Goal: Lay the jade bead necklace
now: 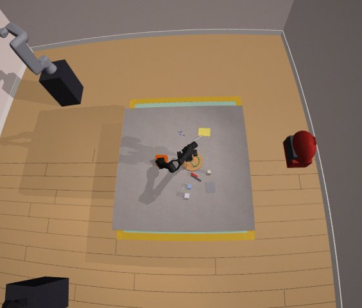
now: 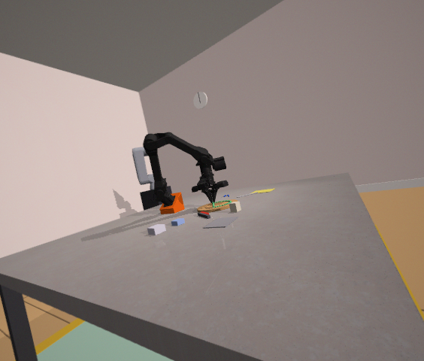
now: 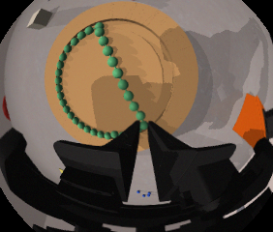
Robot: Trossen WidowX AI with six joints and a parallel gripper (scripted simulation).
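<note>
My gripper tip is now 40 mm to the left of the round wooden bead board, 40 mm short of it and 10 mm above it. Also, from my gripper tip: beige cube: 190 mm ahead, 170 mm to the right; red-handled tool: 200 mm to the right, 60 mm ahead, 10 mm below; blue block: 290 mm to the right, 10 mm below.
</note>
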